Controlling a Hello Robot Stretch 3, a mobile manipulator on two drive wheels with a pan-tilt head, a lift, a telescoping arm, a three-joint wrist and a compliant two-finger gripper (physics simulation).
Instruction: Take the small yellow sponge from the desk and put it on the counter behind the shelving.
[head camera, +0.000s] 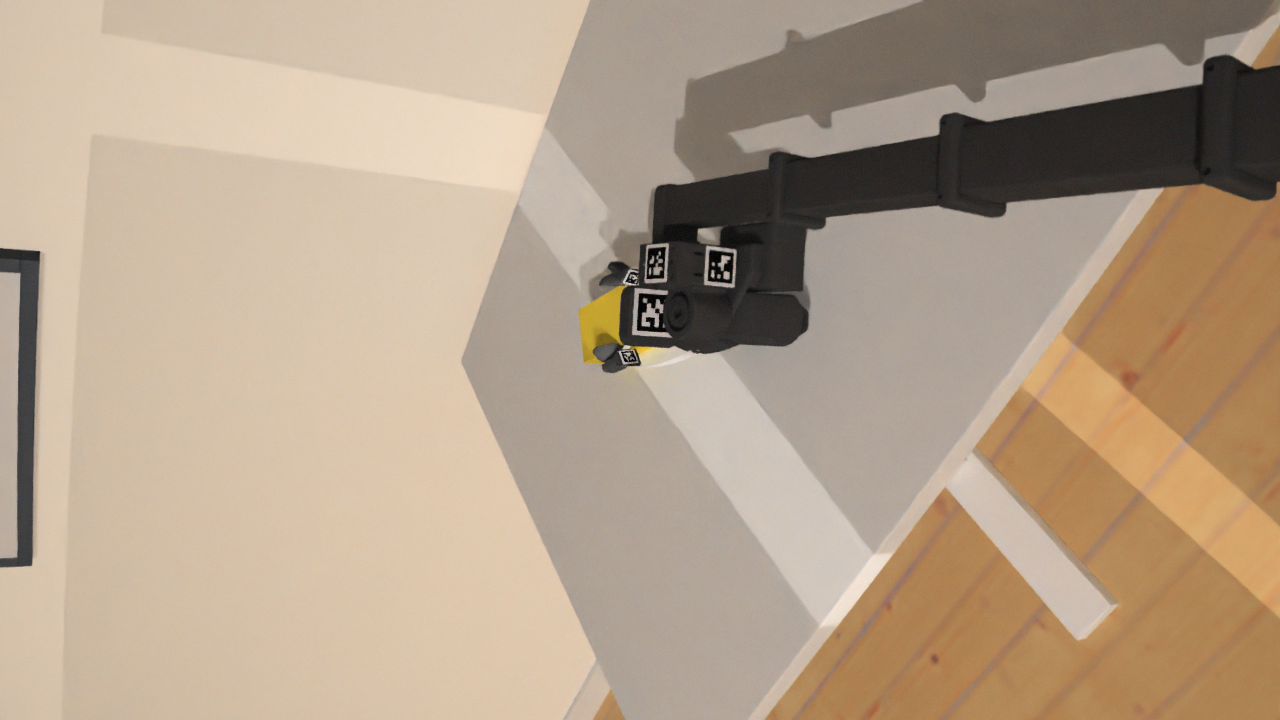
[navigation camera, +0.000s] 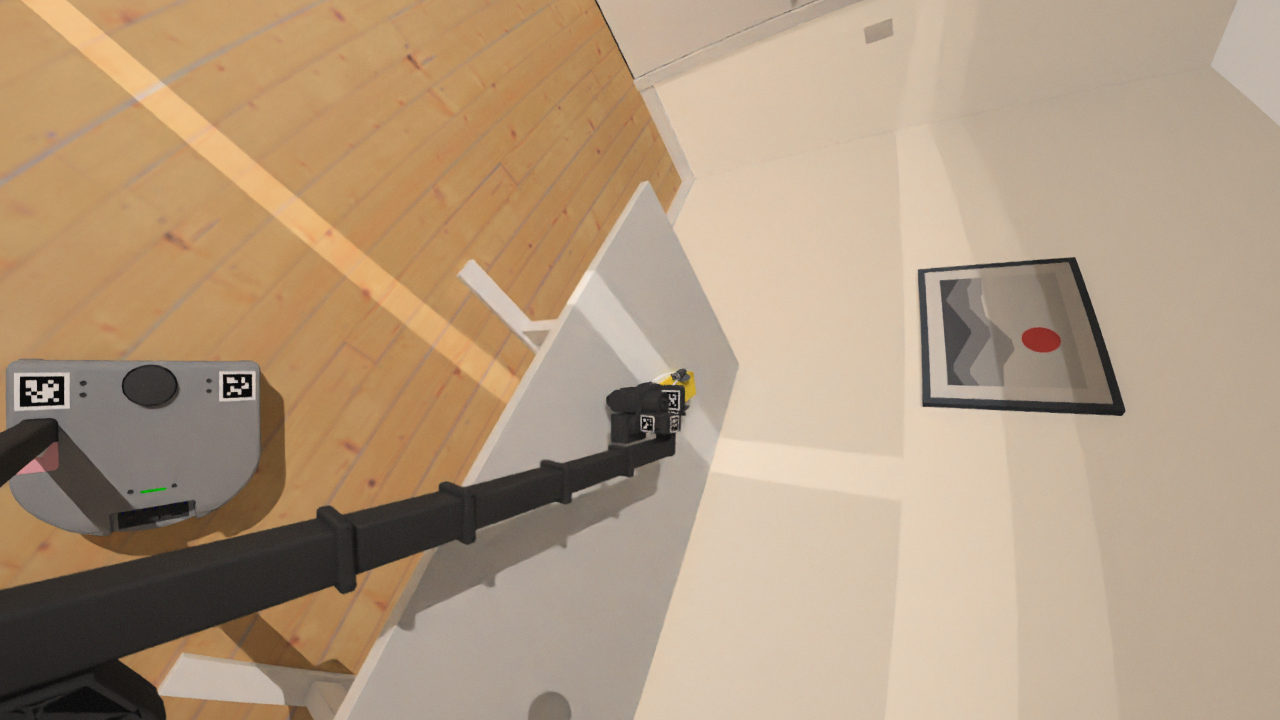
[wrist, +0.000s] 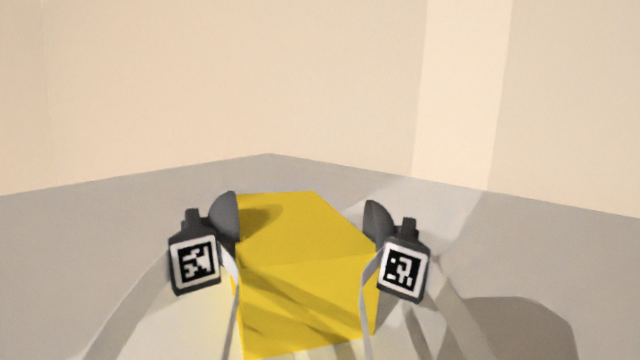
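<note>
The small yellow sponge is a yellow block near the far corner of the grey desk. My gripper is shut on the sponge, with one fingertip at each side in the wrist view. The right fingertip meets its side close to a top corner. The gripper body hides part of the sponge in the head and navigation views. The sponge is low, at the desk top; I cannot tell if it touches it. The counter and the shelving do not show.
The beige wall stands behind the desk, with a framed picture on it. White desk legs stick out over the wooden floor. My extended arm crosses above the desk. My base stands on the floor.
</note>
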